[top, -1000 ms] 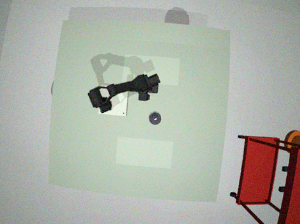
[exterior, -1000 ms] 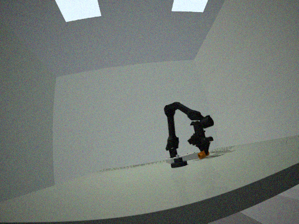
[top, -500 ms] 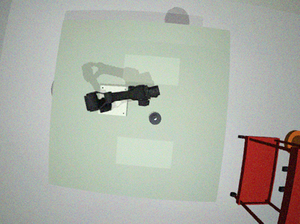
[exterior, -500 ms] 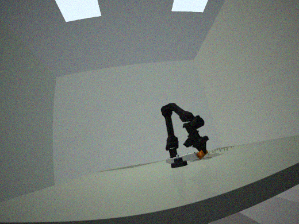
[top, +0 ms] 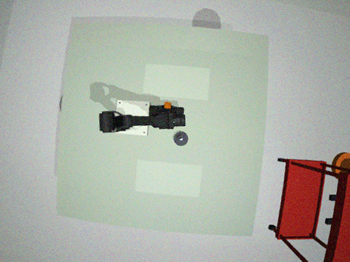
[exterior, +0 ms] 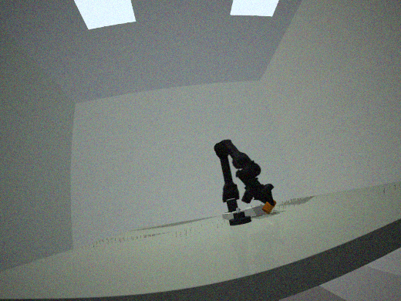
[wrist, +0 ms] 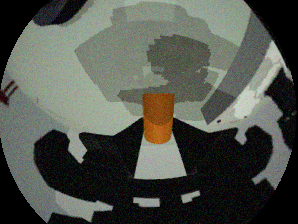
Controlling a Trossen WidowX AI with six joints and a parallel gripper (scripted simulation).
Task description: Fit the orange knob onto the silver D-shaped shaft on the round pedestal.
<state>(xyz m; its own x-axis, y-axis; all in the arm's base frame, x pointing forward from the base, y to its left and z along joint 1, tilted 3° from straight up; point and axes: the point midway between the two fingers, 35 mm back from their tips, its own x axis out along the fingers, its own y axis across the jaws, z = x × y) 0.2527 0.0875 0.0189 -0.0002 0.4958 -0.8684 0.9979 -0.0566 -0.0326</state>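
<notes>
Now: the orange knob 10 mm above my gripper tip. From my gripper tip the other things lie so: round pedestal (190 mm to the right, 80 mm ahead).
</notes>
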